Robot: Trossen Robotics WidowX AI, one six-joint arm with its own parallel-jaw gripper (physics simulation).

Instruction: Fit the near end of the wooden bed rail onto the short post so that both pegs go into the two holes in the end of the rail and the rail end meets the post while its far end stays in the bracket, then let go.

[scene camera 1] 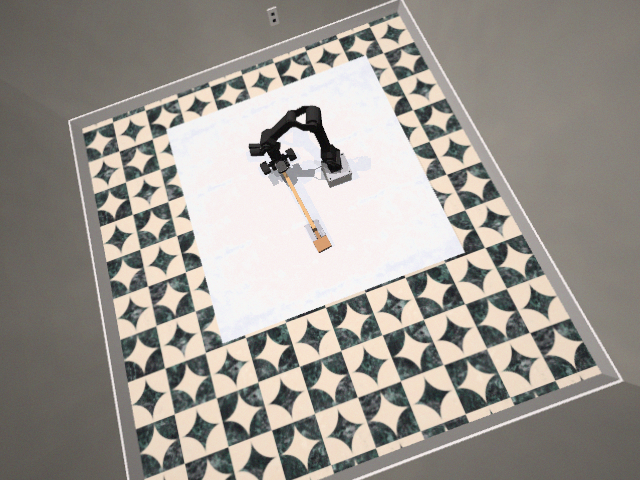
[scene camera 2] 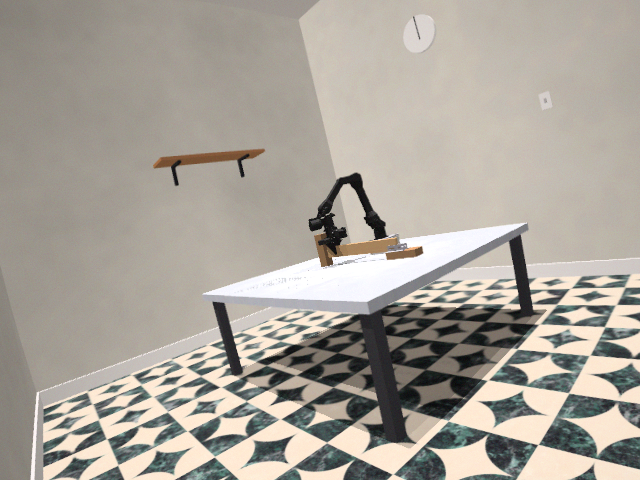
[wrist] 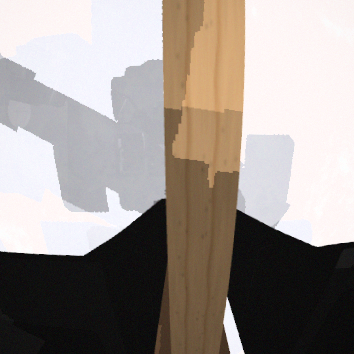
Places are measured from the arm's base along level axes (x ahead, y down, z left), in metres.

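Where they show: gripper, fingertip midpoint: (scene camera 2: 337, 254) (wrist: 187, 206); arm's base at its link origin: (scene camera 1: 334, 165) (scene camera 2: 381, 238).
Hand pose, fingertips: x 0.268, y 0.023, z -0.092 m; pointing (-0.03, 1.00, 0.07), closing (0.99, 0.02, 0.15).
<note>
Each offset is from my fingertips to the top centre of the thing. "spot": to the spot under its first point. Level surfaces: height alone.
The wooden bed rail @[dx -0.024, dy -0.047, dz +0.160 m] (scene camera 1: 299, 197) (scene camera 2: 364, 247) (wrist: 205, 135) is a long light-brown board on edge, spanning from the gripper to the bracket. My gripper (scene camera 1: 282, 169) (scene camera 2: 332, 248) (wrist: 187, 206) is shut on the rail near its near end, close beside the post. The short post @[spot: dx +0.030, dy +0.007, dz -0.070 m] (scene camera 2: 325, 257) stands upright on the table in scene camera 2. Darker brown wood @[spot: dx -0.004, dy -0.013, dz -0.072 m] (wrist: 161, 325) shows beside the rail low in the wrist view. The rail's far end lies at the grey bracket (scene camera 1: 311, 225) (scene camera 2: 397, 247). Pegs, holes and any gap at the post are hidden.
An orange-brown wooden block @[dx -0.060, dy +0.021, dz +0.405 m] (scene camera 1: 322, 243) (scene camera 2: 405, 253) lies by the bracket at the rail's far end. The arm's grey base (scene camera 1: 338, 177) stands to the right of the rail in scene camera 1. All stand on the white table @[dy +0.056 m] (scene camera 1: 248, 279) (scene camera 2: 310, 289).
</note>
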